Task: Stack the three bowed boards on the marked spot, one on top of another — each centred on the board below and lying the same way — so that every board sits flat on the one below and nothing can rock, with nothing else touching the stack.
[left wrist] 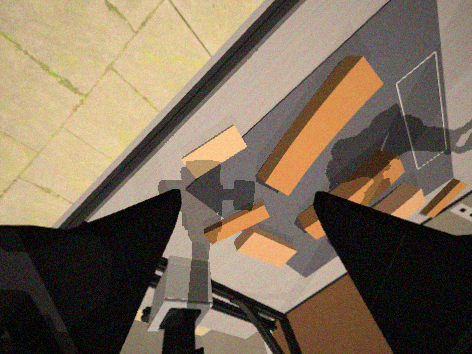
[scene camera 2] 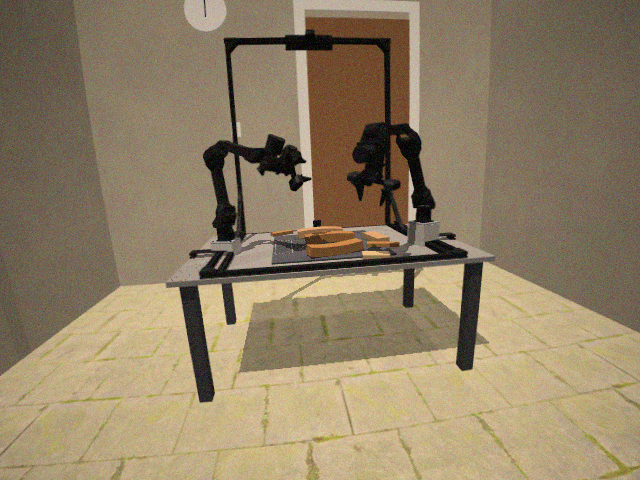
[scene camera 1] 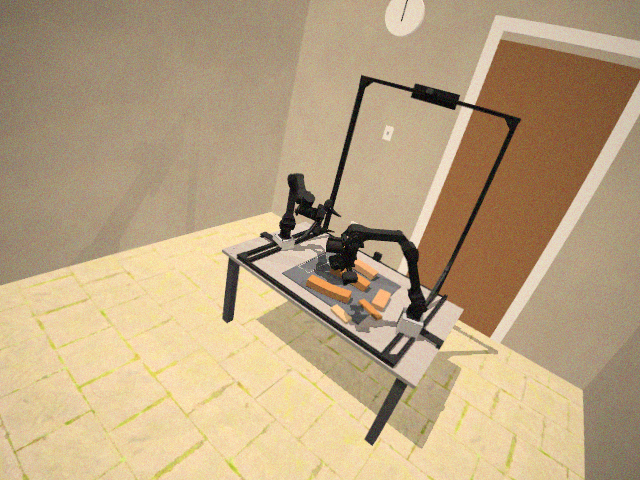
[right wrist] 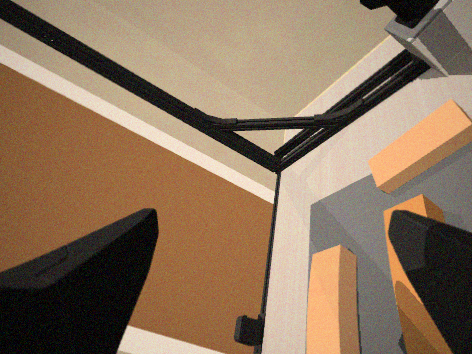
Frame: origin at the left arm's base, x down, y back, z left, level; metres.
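Seen in the pictures: left gripper, fingertip midpoint: (left wrist: 248, 197) (scene camera 2: 370, 203); right gripper, fingertip midpoint: (scene camera 2: 308, 170) (scene camera 1: 337, 224) (right wrist: 272, 221); left arm's base, origin of the base link: (left wrist: 180, 317) (scene camera 2: 423, 221) (scene camera 1: 413, 315) (right wrist: 420, 6); right arm's base, origin of the base link: (scene camera 2: 225, 239) (scene camera 1: 284, 236).
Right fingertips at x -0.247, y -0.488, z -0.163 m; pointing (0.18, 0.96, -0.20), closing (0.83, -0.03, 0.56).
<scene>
Pixels of each thing's top centre, then the offset from my right fingertips to it. "spot": a spot on its surface instead. Level surfaces: height alone.
- grey mat, its level: dx +0.341 m
- front board, middle of its top: (left wrist: 319, 137) (scene camera 2: 335, 242) (scene camera 1: 330, 285) dx +0.295, dy +0.061, dz +0.096 m
- middle board, middle of its top: (right wrist: 416, 283) (left wrist: 355, 204) (scene camera 2: 329, 232) (scene camera 1: 351, 273) dx +0.292, dy +0.134, dz -0.083 m
- back board, middle of its top: (right wrist: 322, 322) (left wrist: 383, 227) (scene camera 2: 320, 227) (scene camera 1: 360, 263) dx +0.295, dy +0.159, dz -0.234 m
- white marked outline, surface spot: (left wrist: 407, 126) spot: dx +0.341, dy -0.052, dz -0.116 m
- orange block, middle of its top: (right wrist: 412, 145) (left wrist: 268, 251) (scene camera 2: 375, 234) (scene camera 1: 381, 297) dx +0.314, dy +0.333, dz +0.009 m
- thin orange piece, middle of its top: (left wrist: 237, 225) (scene camera 2: 383, 242) (scene camera 1: 370, 308) dx +0.325, dy +0.292, dz +0.117 m
- pale piece, middle of its top: (left wrist: 215, 154) (scene camera 2: 375, 252) (scene camera 1: 341, 312) dx +0.323, dy +0.164, dz +0.232 m
- thin strip, middle of its top: (left wrist: 446, 200) (scene camera 2: 281, 231) dx +0.331, dy +0.021, dz -0.438 m
Three curved orange boards lie apart on the grey mat (scene camera 1: 294, 272) (scene camera 2: 289, 257) (left wrist: 412, 25): the front board (scene camera 1: 328, 288) (scene camera 2: 334, 248) (left wrist: 322, 125), the middle board (scene camera 1: 360, 282) (scene camera 2: 330, 238) (left wrist: 315, 228) (right wrist: 396, 250), partly hidden, and the back board (scene camera 1: 366, 269) (scene camera 2: 320, 230) (left wrist: 407, 202) (right wrist: 325, 305). The white marked outline (left wrist: 407, 126) bears no board. My left gripper (scene camera 1: 341, 273) (scene camera 2: 372, 200) (left wrist: 248, 197) is open and empty, above the boards' right side. My right gripper (scene camera 1: 336, 222) (scene camera 2: 307, 170) (right wrist: 272, 221) is open and empty, high at the left, tilted sideways.
At the picture's right of the boards lie an orange block (scene camera 1: 381, 299) (scene camera 2: 376, 236) (left wrist: 266, 248) (right wrist: 425, 145), a thin orange piece (scene camera 1: 370, 308) (left wrist: 237, 223) and a pale piece (scene camera 1: 341, 313) (scene camera 2: 375, 254) (left wrist: 215, 147). Another thin strip (scene camera 2: 283, 233) (left wrist: 444, 197) lies at the back left.
</scene>
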